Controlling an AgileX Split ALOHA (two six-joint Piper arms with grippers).
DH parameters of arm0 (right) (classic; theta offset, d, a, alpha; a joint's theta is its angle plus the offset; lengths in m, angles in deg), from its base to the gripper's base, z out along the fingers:
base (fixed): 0 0 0 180
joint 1: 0 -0.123 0 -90
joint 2: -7.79 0 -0.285 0
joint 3: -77.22 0 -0.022 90
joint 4: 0 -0.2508 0 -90
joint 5: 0 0 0.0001 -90
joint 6: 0 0.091 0 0
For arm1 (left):
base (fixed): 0 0 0 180
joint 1: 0 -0.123 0 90
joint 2: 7.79 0 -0.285 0
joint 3: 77.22 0 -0.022 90
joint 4: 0 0.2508 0 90
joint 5: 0 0 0.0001 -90
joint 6: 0 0.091 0 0
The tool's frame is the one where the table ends.
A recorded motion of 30 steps. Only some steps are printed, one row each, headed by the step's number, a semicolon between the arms.
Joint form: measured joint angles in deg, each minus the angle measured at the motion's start. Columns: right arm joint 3, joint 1, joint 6, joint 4, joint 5, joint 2; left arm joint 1, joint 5, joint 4, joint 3, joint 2, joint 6.
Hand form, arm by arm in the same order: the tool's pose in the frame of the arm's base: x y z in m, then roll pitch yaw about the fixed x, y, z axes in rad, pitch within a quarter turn. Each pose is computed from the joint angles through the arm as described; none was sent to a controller.
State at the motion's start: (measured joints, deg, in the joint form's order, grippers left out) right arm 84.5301 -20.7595 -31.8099 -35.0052 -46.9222 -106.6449; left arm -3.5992 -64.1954 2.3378 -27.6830 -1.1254 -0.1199
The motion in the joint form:
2: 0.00 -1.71 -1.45 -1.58 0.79 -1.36; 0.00 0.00 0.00 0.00 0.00 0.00
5: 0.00 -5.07 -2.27 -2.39 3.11 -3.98; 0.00 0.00 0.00 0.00 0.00 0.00
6: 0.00 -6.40 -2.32 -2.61 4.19 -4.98; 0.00 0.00 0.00 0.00 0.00 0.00
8: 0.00 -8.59 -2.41 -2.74 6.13 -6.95; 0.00 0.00 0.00 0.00 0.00 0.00
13: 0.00 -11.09 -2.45 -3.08 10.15 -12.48; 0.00 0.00 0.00 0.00 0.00 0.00
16: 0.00 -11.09 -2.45 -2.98 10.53 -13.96; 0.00 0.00 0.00 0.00 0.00 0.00
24: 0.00 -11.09 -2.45 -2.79 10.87 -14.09; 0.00 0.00 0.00 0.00 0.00 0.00
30: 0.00 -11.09 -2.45 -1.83 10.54 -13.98; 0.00 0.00 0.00 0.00 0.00 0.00
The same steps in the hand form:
2: 0.3656 0.1936 0.2510 2.7599 0.5946 -2.6345; -0.0087 0.0028 0.2678 3.0782 1.0398 -3.1097
5: 0.3620 0.2178 0.2335 2.7610 0.5872 -2.5919; -0.0087 0.0028 0.2678 3.0782 1.0398 -3.1097
6: 0.3601 0.2271 0.2268 2.7620 0.5849 -2.5795; -0.0087 0.0028 0.2678 3.0782 1.0398 -3.1097
8: 0.3570 0.2425 0.2130 2.7695 0.5775 -2.5559; -0.0087 0.0028 0.2678 3.0782 1.0398 -3.1097
13: 0.3579 0.2619 0.1728 2.7838 0.5358 -2.5453; -0.0087 0.0028 0.2678 3.0782 1.0398 -3.1097
16: 0.3594 0.2625 0.1614 2.7870 0.5151 -2.5464; -0.0087 0.0028 0.2678 3.0782 1.0398 -3.1097
24: 0.3601 0.2624 0.1605 2.7925 0.5173 -2.5450; -0.0087 0.0028 0.2678 3.0782 1.0398 -3.1097
30: 0.3596 0.2616 0.1607 2.8067 0.5140 -2.5264; -0.0087 0.0028 0.2678 3.0782 1.0398 -3.1097

